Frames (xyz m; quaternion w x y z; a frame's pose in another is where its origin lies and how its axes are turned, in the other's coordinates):
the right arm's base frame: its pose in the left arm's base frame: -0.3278 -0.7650 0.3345 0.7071 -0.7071 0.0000 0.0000
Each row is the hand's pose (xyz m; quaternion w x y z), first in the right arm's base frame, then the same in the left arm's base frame.
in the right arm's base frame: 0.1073 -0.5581 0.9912 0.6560 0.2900 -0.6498 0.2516
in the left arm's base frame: -0.2205 0.2262 0.8926 0.6689 -0.2588 -0.2816 0.6374
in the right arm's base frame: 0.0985 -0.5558 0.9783 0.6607 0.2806 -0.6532 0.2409
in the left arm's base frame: -0.2293 0.2133 0.8903 0.6656 -0.2688 -0.2915 0.6322
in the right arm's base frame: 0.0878 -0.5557 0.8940 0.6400 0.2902 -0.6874 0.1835
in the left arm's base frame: -0.2400 0.1290 0.8902 0.6577 -0.2473 -0.3563 0.6158
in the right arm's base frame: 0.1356 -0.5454 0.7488 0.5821 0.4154 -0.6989 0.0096
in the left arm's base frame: -0.1922 -0.0162 0.8799 0.7054 -0.1179 -0.4874 0.5010
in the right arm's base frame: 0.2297 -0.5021 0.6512 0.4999 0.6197 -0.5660 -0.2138
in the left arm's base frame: -0.0981 -0.1138 0.8366 0.7917 0.0847 -0.5514 0.2490
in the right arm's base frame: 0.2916 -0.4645 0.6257 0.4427 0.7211 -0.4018 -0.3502
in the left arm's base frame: -0.0362 -0.1393 0.7990 0.8229 0.1969 -0.5317 0.0365
